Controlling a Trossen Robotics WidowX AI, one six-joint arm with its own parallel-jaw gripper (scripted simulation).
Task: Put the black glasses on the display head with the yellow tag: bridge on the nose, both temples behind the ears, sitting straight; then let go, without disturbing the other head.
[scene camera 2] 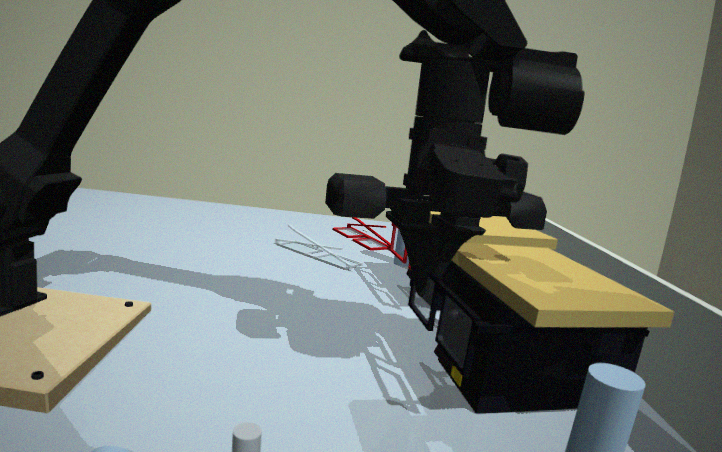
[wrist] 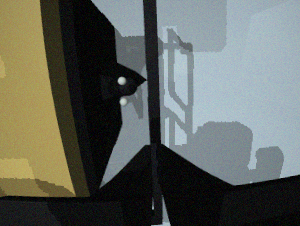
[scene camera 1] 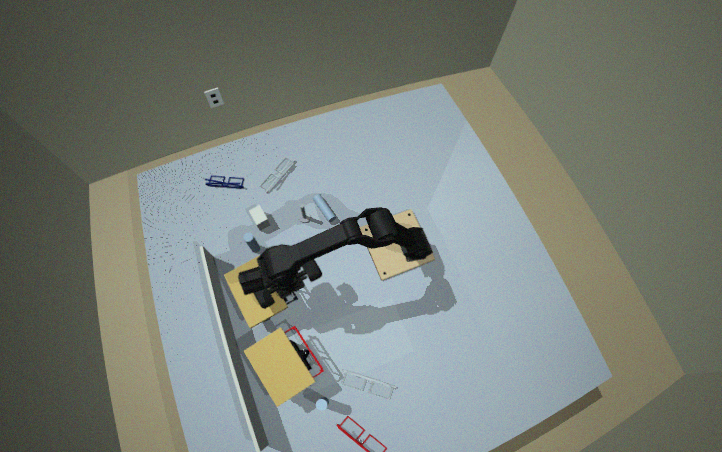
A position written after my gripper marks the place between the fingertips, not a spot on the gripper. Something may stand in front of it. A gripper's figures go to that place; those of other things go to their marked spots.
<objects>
My gripper [scene camera 2: 423, 295] is 0.45 m from the lens. A display head [scene camera 2: 499, 231] is 0.59 m from the lens. A display head [scene camera 2: 510, 372]: 0.41 m from the lens. A backboard [scene camera 2: 673, 362] is 0.49 m from the lens.
</objects>
